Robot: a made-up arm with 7 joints.
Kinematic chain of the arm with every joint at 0, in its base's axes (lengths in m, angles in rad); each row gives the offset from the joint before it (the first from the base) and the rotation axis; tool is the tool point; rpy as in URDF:
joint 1: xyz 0 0 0.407 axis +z
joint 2: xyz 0 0 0 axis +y
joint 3: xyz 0 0 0.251 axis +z
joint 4: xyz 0.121 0 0 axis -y
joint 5: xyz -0.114 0 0.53 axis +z
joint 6: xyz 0 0 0 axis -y
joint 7: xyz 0.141 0 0 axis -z
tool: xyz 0 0 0 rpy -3.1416 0 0
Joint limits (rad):
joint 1: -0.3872..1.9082
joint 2: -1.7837..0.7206
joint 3: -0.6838..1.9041
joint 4: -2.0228..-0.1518
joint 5: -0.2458..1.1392
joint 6: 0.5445..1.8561
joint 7: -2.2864..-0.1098
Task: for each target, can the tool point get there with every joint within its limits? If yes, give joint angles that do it. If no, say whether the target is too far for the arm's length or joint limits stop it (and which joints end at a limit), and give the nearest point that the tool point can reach.
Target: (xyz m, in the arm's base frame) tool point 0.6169 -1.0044 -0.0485
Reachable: no: too far | nearest point 0.3850 -0.8376 0.2585 | short by 0.419 m
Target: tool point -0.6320 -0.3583 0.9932
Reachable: yes | joints 1.1112 -0.9484 1.2152 -0.5591 0.3545 1.0570 -1.2919
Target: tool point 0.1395 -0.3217 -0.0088
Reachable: no: joint limits stop it (at a limit: joint 1, joint 2, joint 4, joint 6) | nearest point 0.2781 -0.4475 0.0081 | short by 0.188 m
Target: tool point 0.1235 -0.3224 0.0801
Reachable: no: joint limits stop it (at a limit: joint 1, joint 2, joint 4, joint 6) | nearest point 0.2412 -0.4833 0.0262 | short by 0.206 m
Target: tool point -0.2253 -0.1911 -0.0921
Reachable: no: joint limits stop it (at a limit: joint 1, joint 3, joint 4, joint 5, joint 6) | nearest point -0.5597 -0.2694 0.0815 | short by 0.385 m
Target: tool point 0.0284 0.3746 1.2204
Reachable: yes | joints 1.5067 -0.6034 -0.0054 -1.4423 0.0274 1.6178 -1.0374
